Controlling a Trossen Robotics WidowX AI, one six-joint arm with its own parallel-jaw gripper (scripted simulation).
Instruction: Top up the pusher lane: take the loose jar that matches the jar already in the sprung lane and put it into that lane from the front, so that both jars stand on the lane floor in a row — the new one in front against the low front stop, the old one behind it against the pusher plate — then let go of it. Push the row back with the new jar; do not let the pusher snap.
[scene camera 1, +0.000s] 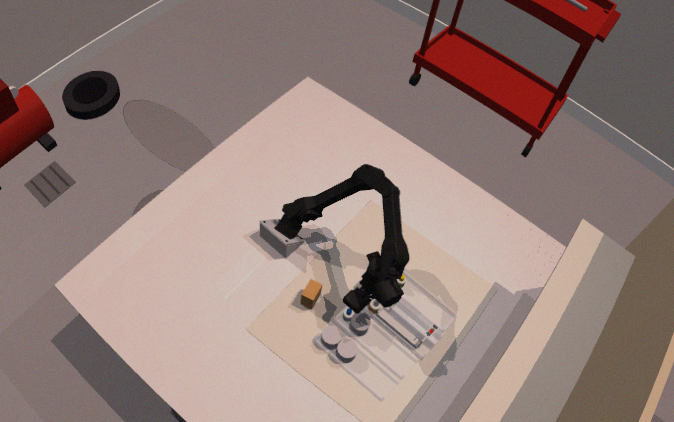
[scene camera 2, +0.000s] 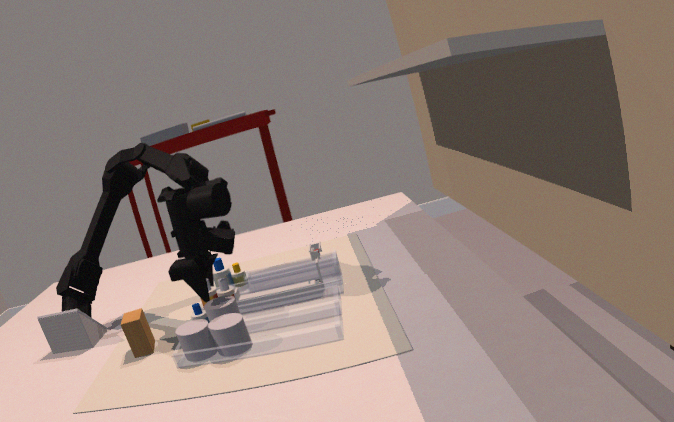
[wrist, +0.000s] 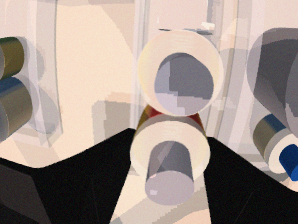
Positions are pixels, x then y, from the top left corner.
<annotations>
my gripper: scene camera 1; scene camera 2; wrist 170, 140
same spot on my gripper: (scene camera 1: 357, 299) = (scene camera 2: 185, 260)
</annotations>
